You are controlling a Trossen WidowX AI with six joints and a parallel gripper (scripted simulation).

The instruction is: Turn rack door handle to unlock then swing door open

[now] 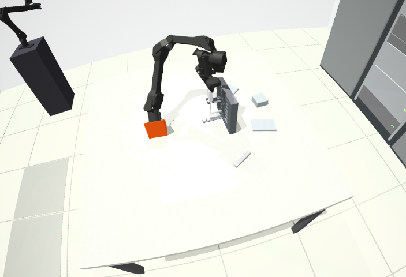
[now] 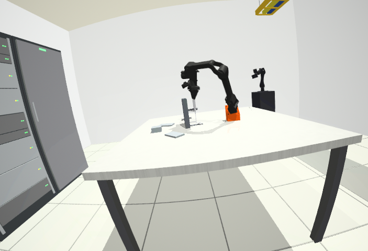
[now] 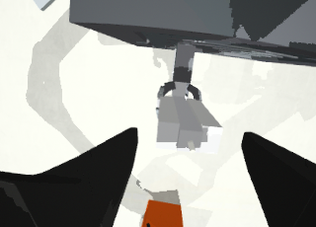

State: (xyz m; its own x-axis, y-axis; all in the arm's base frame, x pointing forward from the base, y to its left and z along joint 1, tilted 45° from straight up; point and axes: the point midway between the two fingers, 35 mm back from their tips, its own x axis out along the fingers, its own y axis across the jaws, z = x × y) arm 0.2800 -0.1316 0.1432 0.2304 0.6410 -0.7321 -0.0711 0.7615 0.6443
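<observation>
Right now my gripper tip is 8 cm above the upright handle and 1 cm past it. Also, from my gripper tip: flat grey plate 25 cm ahead, 20 cm below, 15 cm to the right.
</observation>
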